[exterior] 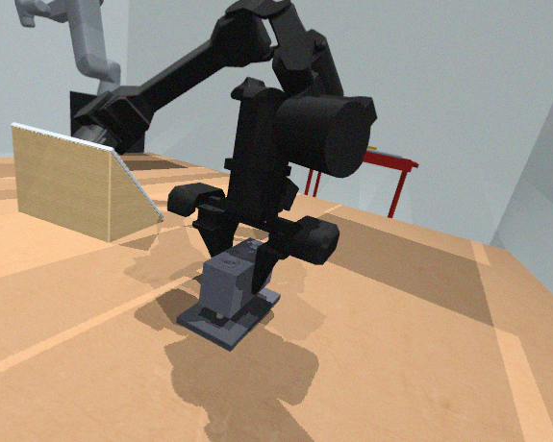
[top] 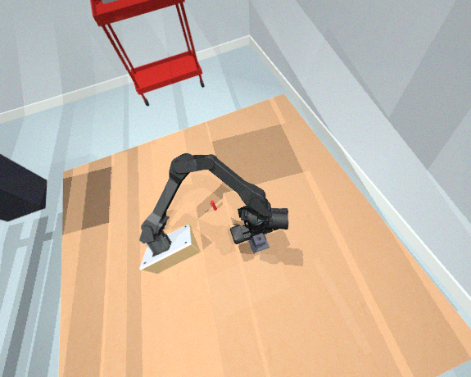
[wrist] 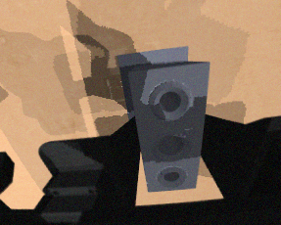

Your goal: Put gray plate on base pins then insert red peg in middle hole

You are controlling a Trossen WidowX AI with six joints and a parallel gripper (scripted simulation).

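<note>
The gray plate is 30 mm above my gripper tip. From my gripper tip the other things lie so: red peg: 180 mm to the left, 120 mm behind, 10 mm above; then base: 20 mm below.
</note>
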